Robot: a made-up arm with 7 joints. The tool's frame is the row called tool. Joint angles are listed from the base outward.
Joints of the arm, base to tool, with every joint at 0 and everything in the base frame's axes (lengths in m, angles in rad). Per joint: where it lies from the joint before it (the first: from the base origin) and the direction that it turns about. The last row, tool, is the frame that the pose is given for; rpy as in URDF.
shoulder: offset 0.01 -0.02 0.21 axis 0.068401 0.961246 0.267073
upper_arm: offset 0.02 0 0.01 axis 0.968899 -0.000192 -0.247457
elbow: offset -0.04 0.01 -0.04 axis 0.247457 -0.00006 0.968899
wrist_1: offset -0.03 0 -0.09 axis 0.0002 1 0.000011
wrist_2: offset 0.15 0 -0.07 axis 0.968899 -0.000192 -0.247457
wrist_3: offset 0.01 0.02 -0.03 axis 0.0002 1 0.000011
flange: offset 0.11 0 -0.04 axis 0.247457 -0.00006 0.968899
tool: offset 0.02 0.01 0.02 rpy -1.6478 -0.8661 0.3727
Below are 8 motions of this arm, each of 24 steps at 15 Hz.
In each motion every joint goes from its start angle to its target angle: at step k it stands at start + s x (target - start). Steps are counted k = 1, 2, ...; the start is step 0. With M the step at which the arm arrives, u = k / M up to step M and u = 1 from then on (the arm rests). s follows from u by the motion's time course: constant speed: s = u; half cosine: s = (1 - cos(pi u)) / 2; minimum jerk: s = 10 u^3 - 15 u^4 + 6 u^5.
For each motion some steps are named. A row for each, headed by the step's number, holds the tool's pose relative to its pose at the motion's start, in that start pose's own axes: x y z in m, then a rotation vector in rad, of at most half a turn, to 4 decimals.
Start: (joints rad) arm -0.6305 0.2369 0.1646 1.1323 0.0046 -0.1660 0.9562
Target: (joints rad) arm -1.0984 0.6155 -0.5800 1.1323 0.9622 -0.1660 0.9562
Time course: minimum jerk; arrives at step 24
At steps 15, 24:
15: 0.1607 -0.0583 -0.0395 -0.1131 0.2084 -1.2930
24: 0.2027 -0.0788 -0.0384 -0.0307 0.3167 -1.7635

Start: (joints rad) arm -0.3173 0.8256 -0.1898 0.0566 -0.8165 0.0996 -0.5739
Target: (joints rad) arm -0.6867 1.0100 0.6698 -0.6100 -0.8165 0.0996 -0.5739
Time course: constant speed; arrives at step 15
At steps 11, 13, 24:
11: 0.2136 -0.2386 -0.0879 0.1659 0.5134 -0.9251
13: 0.2183 -0.2905 -0.1187 0.2131 0.6258 -1.0817
24: 0.2116 -0.3391 -0.1518 0.2680 0.7422 -1.2332

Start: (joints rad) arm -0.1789 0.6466 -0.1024 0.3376 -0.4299 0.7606 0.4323
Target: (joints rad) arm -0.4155 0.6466 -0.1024 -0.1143 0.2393 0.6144 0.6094
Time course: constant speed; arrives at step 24
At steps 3, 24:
3: 0.0261 -0.0198 0.0030 0.0369 -0.0312 -0.1318
24: 0.1410 -0.2112 0.0665 0.3115 -0.4522 -1.0060

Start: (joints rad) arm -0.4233 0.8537 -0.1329 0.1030 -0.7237 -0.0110 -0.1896
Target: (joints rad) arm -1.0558 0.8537 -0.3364 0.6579 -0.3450 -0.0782 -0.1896
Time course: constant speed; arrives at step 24
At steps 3, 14, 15, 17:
3: 0.0095 0.0043 0.0048 0.0350 0.0413 -0.0250
14: 0.0493 0.0144 0.0213 0.1722 0.1926 -0.1132
15: 0.0532 0.0148 0.0228 0.1854 0.2061 -0.1209
17: 0.0612 0.0154 0.0257 0.2123 0.2331 -0.1361

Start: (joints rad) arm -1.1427 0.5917 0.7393 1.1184 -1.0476 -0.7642 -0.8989
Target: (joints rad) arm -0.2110 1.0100 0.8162 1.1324 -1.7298 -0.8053 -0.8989
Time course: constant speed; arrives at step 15
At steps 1, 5, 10, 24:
1: 0.0134 -0.0132 0.0164 0.0496 0.0208 -0.0157
5: 0.0762 -0.0661 0.0651 0.2221 0.1197 -0.0890
10: 0.1668 -0.1230 0.0883 0.3746 0.2699 -0.1928
24: 0.2572 -0.1588 0.0749 0.4545 0.4347 -0.2911

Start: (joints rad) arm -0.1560 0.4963 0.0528 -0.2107 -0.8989 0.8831 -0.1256
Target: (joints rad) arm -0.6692 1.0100 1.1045 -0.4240 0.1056 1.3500 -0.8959
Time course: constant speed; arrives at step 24
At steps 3, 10, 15, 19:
3: 0.0392 -0.0454 0.0299 0.1066 0.0628 -0.1261
10: 0.0946 -0.1878 0.0842 0.3599 0.1138 -0.4068
15: 0.0889 -0.3041 0.1090 0.5146 0.0616 -0.6103
19: 0.0530 -0.3909 0.1215 0.6028 -0.0293 -0.7837

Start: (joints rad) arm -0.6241 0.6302 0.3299 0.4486 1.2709 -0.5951 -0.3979
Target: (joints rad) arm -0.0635 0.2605 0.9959 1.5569 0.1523 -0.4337 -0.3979
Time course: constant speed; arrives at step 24
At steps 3, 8, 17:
3: -0.0342 -0.0060 -0.0499 -0.1563 -0.2253 0.1171
8: -0.0837 -0.0447 -0.1409 -0.3905 -0.5949 0.3720
17: -0.1179 -0.2071 -0.2888 -0.6959 -1.2079 1.0165

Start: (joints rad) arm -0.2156 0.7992 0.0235 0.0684 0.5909 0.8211 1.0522
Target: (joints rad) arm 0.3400 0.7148 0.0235 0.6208 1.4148 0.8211 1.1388
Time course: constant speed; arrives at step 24
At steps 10, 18, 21, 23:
10: -0.0978 -0.0102 0.0058 0.1109 0.3175 -0.4443
18: -0.1694 -0.0168 0.0305 0.1066 0.5115 -0.8585
21: -0.1948 -0.0188 0.0438 0.0804 0.5681 -1.0218
23: -0.2114 -0.0201 0.0540 0.0550 0.6005 -1.1319

